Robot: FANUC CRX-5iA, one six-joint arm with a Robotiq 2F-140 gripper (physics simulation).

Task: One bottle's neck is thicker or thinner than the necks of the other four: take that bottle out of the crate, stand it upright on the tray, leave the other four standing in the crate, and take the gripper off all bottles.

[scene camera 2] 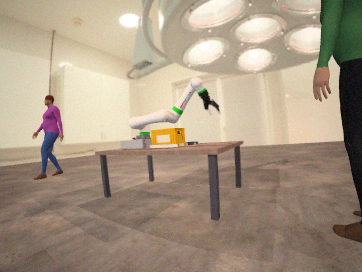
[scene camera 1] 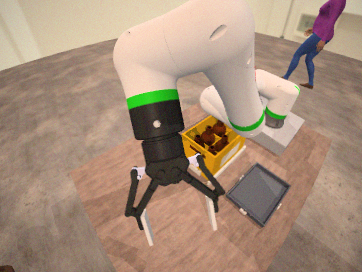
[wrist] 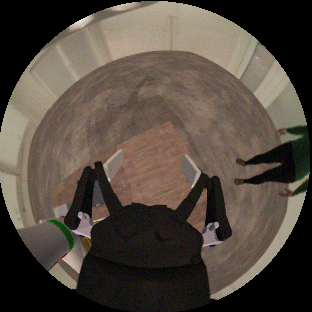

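Where they show: gripper, fingertip midpoint: point(scene camera 2: 215, 114) point(scene camera 1: 182, 233) point(wrist: 152, 158); arm's base at its link origin: point(scene camera 1: 271, 120).
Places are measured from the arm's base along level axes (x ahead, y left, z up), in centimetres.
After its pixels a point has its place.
Observation:
The yellow crate point(scene camera 1: 212, 166) @[z 3.2, x 54.2, y -2.2 cm] point(scene camera 2: 177, 137) @[z 0.2, x 54.5, y -16.7 cm] stands on the table; a sliver of the crate point(wrist: 87, 243) shows in the wrist view. Brown bottles stand in it, among them one at the back point(scene camera 1: 219, 129) @[z 3.3, x 34.0, y -14.5 cm], one near the middle point(scene camera 1: 208, 136) @[z 3.9, x 42.6, y -14.6 cm] and one at the right point(scene camera 1: 221, 143) @[z 4.3, x 42.0, y -7.3 cm]; their necks are too small and blurred to compare. The dark grey tray point(scene camera 1: 258, 194) @[z -7.9, x 43.7, y 18.1 cm] point(scene camera 2: 192, 143) @[z -7.4, x 54.9, y 12.7 cm] lies flat beside the crate with no bottle on it; part of the tray point(wrist: 98, 195) @[z -7.9, x 45.6, y 12.5 cm] shows behind a finger. My gripper point(scene camera 1: 183, 236) @[z 20.3, x 83.6, y 11.6 cm] point(scene camera 2: 214, 111) @[z 20.3, x 83.6, y 11.6 cm] point(wrist: 152, 158) @[z 20.3, x 83.6, y 11.6 cm] is open and empty, high above the table, away from the crate and bottles.
The wooden table point(scene camera 1: 180, 255) @[z -8.5, x 84.5, y 11.5 cm] point(scene camera 2: 200, 149) @[z -8.5, x 92.1, y -51.9 cm] point(wrist: 150, 145) @[z -8.4, x 87.1, y 25.5 cm] carries the arm's grey base point(scene camera 1: 280, 137) @[z -0.4, x 9.9, y 10.4 cm] point(scene camera 2: 135, 144) @[z -4.0, x 3.5, y -20.0 cm] behind the crate. A pale strip point(scene camera 1: 235, 158) @[z -6.6, x 35.4, y -0.9 cm] runs along the crate's foot. A person in purple point(scene camera 1: 325, 25) point(scene camera 2: 51, 120) and one in green point(scene camera 2: 345, 40) point(wrist: 301, 159) stand on the floor.

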